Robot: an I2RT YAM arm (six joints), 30 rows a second.
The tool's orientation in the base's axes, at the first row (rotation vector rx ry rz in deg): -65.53, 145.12, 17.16
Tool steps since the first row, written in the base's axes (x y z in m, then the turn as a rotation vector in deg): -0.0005, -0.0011, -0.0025, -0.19, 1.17, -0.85; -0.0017, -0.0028, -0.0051, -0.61, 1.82, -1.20; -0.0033, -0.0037, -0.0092, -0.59, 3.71, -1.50; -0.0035, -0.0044, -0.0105, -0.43, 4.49, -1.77; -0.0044, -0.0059, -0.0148, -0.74, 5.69, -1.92; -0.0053, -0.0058, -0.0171, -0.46, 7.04, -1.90; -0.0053, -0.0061, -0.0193, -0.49, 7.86, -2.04; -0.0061, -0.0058, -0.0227, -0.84, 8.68, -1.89; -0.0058, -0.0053, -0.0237, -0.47, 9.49, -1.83; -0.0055, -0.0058, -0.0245, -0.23, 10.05, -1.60; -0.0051, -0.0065, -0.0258, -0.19, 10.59, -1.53; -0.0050, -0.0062, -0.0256, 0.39, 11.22, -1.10; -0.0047, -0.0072, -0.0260, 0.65, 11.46, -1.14
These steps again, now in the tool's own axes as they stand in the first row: 0.0020, -0.0005, 0.0018, -0.35, 0.87, 1.12; 0.0050, -0.0008, 0.0034, -0.40, 1.59, 1.56; 0.0082, -0.0004, 0.0065, -1.58, 2.79, 2.46; 0.0093, -0.0007, 0.0074, -2.11, 3.17, 3.00; 0.0126, -0.0013, 0.0107, -2.68, 4.18, 3.46; 0.0139, -0.0006, 0.0126, -3.78, 4.85, 3.95; 0.0150, -0.0009, 0.0145, -4.27, 5.40, 4.34; 0.0166, -0.0003, 0.0176, -4.67, 6.21, 4.39; 0.0165, -0.0002, 0.0187, -5.47, 6.46, 4.68; 0.0170, -0.0008, 0.0194, -6.10, 6.66, 4.71; 0.0177, -0.0017, 0.0204, -6.52, 6.98, 4.83; 0.0174, -0.0015, 0.0204, -7.47, 6.98, 4.77; 0.0180, -0.0024, 0.0205, -7.78, 6.93, 4.94
